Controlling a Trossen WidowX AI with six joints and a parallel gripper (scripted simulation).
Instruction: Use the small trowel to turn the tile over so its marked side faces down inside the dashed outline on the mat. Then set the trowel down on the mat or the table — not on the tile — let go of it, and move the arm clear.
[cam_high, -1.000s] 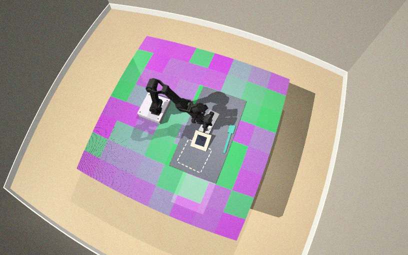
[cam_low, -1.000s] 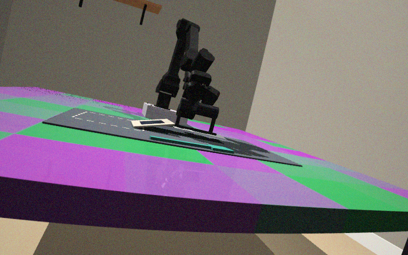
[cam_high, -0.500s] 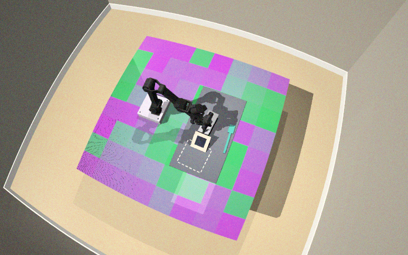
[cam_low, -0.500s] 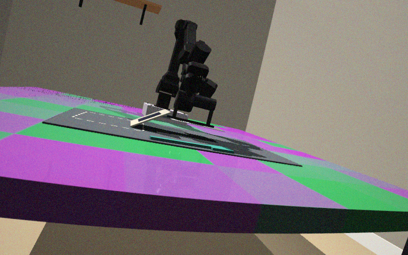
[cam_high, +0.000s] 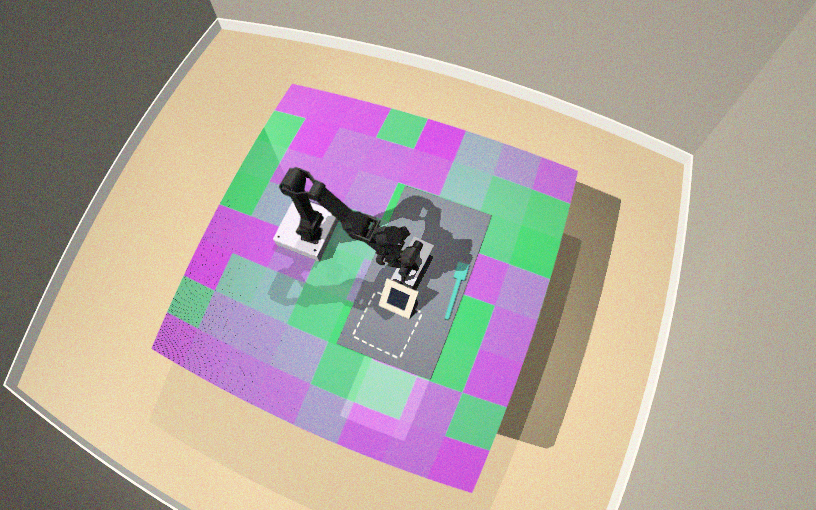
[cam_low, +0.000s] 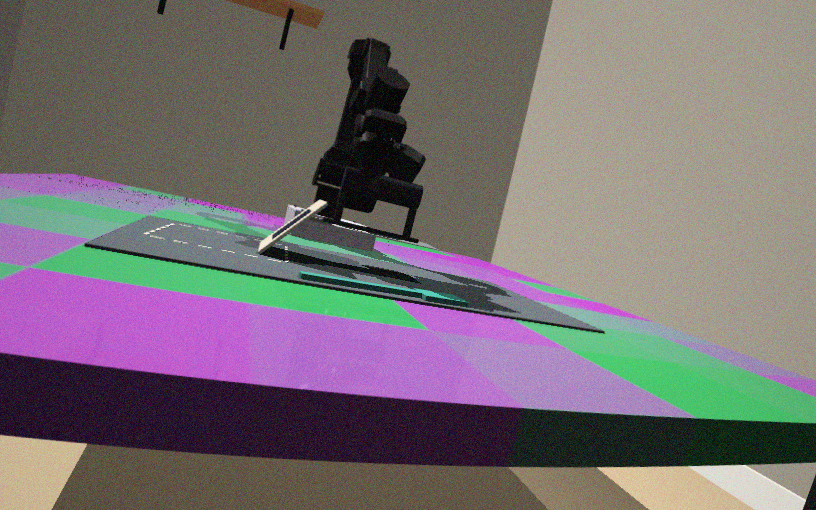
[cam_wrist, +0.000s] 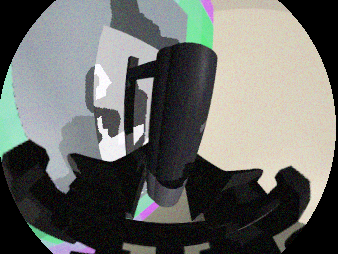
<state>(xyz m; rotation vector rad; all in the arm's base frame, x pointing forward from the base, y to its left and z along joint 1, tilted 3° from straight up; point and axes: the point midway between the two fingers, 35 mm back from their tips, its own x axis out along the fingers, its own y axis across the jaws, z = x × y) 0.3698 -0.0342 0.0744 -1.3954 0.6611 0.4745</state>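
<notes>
My gripper tip is now 3 cm past the tile, 10 cm to the left of it and 6 cm above it. Round my gripper tip: teal trowel-shaped tool 14 cm ahead, 2 cm to the left, 10 cm below; small trowel 3 cm behind, 1 cm below; grey mat 1 cm to the left, 12 cm below.
</notes>
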